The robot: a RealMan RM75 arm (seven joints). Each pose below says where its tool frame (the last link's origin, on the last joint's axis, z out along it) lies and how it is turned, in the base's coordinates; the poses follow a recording.
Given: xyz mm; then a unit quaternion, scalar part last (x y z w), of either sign.
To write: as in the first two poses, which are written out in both.
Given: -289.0 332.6 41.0 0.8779 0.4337 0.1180 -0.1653
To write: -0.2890 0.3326 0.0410 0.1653 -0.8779 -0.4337 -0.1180
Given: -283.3 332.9 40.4 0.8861 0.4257 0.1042 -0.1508
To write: -0.2833 0.3329 0.0404 0.1508 -0.8861 -0.4257 -0.1042
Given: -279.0 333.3 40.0 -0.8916 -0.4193 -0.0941 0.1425
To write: -0.2790 0.3333 0.0400 0.1425 -0.8916 -0.4193 -0.0941
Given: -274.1 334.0 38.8 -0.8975 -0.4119 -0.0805 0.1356
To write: -0.2741 0.3340 0.0388 0.1356 -0.8975 -0.4119 -0.0805
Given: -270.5 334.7 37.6 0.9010 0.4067 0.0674 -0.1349
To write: -0.2705 0.3347 0.0376 0.1349 -0.9010 -0.4067 -0.0674
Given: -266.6 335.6 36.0 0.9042 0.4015 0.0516 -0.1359
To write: -0.2666 0.3356 0.0360 0.1359 -0.9042 -0.4015 -0.0516
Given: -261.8 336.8 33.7 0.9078 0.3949 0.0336 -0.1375
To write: -0.2618 0.3368 0.0337 0.1375 -0.9078 -0.3949 -0.0336
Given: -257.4 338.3 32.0 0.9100 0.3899 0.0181 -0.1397
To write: -0.2574 0.3383 0.0320 0.1397 -0.9100 -0.3899 -0.0181
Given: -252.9 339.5 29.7 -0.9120 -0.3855 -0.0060 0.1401
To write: -0.2529 0.3395 0.0297 0.1401 -0.9120 -0.3855 -0.0060
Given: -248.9 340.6 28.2 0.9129 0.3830 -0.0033 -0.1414
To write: -0.2489 0.3406 0.0282 0.1414 -0.9129 -0.3830 0.0033
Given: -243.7 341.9 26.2 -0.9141 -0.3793 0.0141 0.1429
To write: -0.2437 0.3419 0.0262 0.1429 -0.9141 -0.3793 0.0141
